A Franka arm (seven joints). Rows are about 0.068 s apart.
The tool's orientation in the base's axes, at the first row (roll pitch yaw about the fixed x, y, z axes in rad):
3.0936, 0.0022, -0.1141
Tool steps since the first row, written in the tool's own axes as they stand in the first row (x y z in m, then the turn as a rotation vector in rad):
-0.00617, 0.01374, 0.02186, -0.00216, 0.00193, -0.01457
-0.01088, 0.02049, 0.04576, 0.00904, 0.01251, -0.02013
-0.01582, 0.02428, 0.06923, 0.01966, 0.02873, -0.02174
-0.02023, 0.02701, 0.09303, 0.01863, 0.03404, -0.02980
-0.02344, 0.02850, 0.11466, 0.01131, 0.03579, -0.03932
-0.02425, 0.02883, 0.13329, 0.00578, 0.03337, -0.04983
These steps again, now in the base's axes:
-0.00786, -0.01397, -0.02116, -0.00225, -0.00098, 0.01465
-0.01349, -0.02126, -0.04470, 0.00771, -0.01249, 0.02069
-0.01900, -0.02558, -0.06795, 0.01643, -0.02972, 0.02305
-0.02388, -0.02891, -0.09158, 0.01487, -0.03449, 0.03136
-0.02740, -0.03105, -0.11311, 0.00747, -0.03494, 0.04097
-0.02839, -0.03217, -0.13170, 0.00233, -0.03141, 0.05136

